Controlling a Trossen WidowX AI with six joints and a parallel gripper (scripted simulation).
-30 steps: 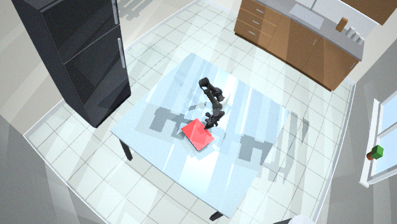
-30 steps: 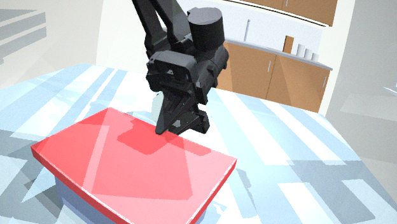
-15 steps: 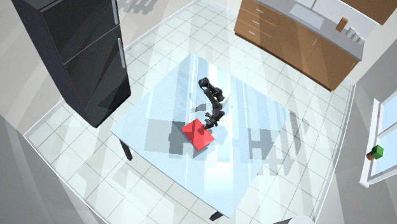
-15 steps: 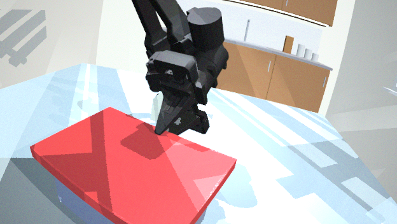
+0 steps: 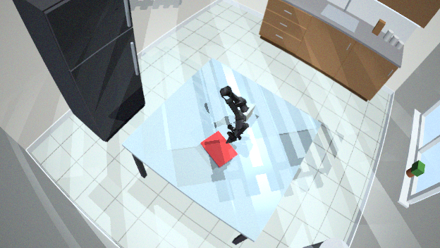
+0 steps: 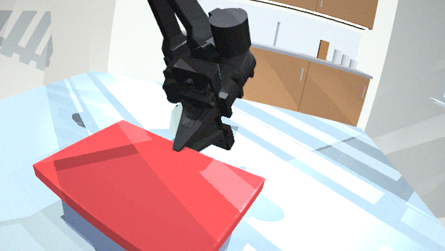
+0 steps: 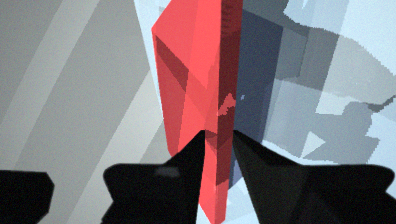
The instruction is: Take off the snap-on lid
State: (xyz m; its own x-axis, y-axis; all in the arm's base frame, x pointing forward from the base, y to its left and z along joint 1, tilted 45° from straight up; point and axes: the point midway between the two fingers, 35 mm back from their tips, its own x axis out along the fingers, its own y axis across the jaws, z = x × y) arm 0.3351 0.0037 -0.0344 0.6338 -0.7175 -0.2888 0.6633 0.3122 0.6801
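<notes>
The red lid is 70 mm ahead of my gripper tip and 30 mm to the right of it. From my gripper tip the other things lie so: storage box 70 mm ahead, 60 mm below, 30 mm to the right.
</notes>
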